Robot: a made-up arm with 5 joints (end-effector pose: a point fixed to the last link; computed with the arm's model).
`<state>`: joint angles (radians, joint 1 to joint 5).
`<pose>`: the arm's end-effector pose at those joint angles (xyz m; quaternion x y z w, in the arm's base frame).
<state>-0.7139 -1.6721 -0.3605 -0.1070 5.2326</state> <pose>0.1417 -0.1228 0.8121 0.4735 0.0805 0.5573 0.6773</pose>
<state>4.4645 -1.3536 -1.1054 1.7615 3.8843</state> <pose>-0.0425 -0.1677 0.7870 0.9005 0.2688 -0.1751 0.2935</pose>
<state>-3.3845 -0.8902 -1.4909 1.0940 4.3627</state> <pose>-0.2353 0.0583 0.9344 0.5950 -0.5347 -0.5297 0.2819</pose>
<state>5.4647 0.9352 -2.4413 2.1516 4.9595</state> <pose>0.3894 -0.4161 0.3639 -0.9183 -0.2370 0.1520 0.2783</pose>
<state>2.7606 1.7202 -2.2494 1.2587 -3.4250</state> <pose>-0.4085 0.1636 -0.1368 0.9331 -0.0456 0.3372 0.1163</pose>
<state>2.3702 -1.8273 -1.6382 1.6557 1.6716</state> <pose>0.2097 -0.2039 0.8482 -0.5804 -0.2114 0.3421 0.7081</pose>
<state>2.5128 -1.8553 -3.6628 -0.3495 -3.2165</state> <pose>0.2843 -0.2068 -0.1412 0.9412 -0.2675 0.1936 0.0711</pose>
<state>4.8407 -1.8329 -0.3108 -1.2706 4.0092</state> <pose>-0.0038 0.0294 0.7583 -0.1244 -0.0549 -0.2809 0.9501</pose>
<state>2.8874 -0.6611 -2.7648 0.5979 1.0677</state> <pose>0.3269 -0.0849 1.0569 -0.0958 -0.1232 0.3908 0.9072</pose>
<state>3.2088 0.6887 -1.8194 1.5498 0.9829</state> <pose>-0.5764 -0.0388 0.2547 0.4324 0.8774 0.1042 0.1800</pose>
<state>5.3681 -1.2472 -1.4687 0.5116 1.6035</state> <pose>-0.0204 0.0265 1.0303 -0.1384 0.4299 -0.8399 0.3011</pose>
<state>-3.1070 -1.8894 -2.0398 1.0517 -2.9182</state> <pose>0.5897 0.0204 0.7277 0.1310 -0.0124 -0.9831 0.1275</pose>
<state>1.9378 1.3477 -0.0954 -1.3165 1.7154</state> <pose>0.0204 -0.0532 0.0591 -0.9933 -0.1109 0.0081 0.0311</pose>
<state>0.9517 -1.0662 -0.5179 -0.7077 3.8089</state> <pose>0.1654 0.2321 0.7573 -0.0584 0.4080 0.6596 0.6285</pose>
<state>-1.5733 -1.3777 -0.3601 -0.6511 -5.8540</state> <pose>-0.0006 -0.2211 0.7701 0.1982 -0.3095 0.7820 0.5035</pose>
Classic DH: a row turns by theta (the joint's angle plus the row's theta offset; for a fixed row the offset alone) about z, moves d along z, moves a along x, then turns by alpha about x. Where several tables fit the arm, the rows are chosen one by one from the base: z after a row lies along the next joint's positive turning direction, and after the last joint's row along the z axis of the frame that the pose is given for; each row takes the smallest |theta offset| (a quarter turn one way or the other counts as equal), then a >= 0, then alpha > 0; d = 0 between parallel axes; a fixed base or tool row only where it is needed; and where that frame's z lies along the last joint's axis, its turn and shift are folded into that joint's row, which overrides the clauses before.
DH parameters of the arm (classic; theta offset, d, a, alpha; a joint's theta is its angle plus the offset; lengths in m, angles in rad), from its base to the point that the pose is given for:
joint 1: 0 0.3844 0 -1.5708
joint 2: -1.3848 0 0.1828 0
joint 3: -0.4087 0 -0.4071 0
joint 4: -1.3482 0 -0.1012 1.5708
joint 5: 3.1416 0.1291 0 0

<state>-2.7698 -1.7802 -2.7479 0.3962 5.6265</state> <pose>0.7016 0.2736 0.3506 -0.2337 0.4138 -0.1249 0.8710</pose>
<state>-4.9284 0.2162 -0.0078 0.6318 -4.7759</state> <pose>0.0105 0.0476 -0.0160 0.9104 -0.0696 -0.0568 0.4038</pose>
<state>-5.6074 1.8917 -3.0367 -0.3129 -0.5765</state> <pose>0.5448 0.4367 0.2996 -0.6044 -0.4371 -0.6653 0.0331</pose>
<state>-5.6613 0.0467 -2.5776 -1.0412 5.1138</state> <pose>0.0409 0.0293 1.0142 -0.1335 -0.1668 0.9405 0.2641</pose>
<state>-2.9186 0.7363 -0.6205 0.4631 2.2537</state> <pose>-0.1982 -0.0449 -0.0734 0.8143 0.5054 0.2697 0.0931</pose>
